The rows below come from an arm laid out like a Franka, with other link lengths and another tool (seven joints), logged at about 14 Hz.
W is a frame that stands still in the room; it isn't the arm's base.
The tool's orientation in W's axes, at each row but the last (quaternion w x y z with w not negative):
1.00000 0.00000 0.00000 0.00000
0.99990 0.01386 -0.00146 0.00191
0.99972 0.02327 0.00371 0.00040
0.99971 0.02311 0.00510 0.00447
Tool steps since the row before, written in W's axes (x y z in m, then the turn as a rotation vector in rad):
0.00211 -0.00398 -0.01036 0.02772 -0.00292 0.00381
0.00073 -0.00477 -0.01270 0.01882 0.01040 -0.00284
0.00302 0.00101 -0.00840 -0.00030 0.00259 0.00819
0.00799 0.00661 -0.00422 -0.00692 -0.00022 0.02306
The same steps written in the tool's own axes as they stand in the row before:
0.00211 -0.00398 -0.01036 0.02772 -0.00292 0.00381
0.00067 -0.00512 -0.01256 0.01885 0.01024 -0.00318
0.00308 0.00062 -0.00842 -0.00036 0.00297 0.00806
0.00809 0.00634 -0.00444 -0.00715 0.00091 0.02297

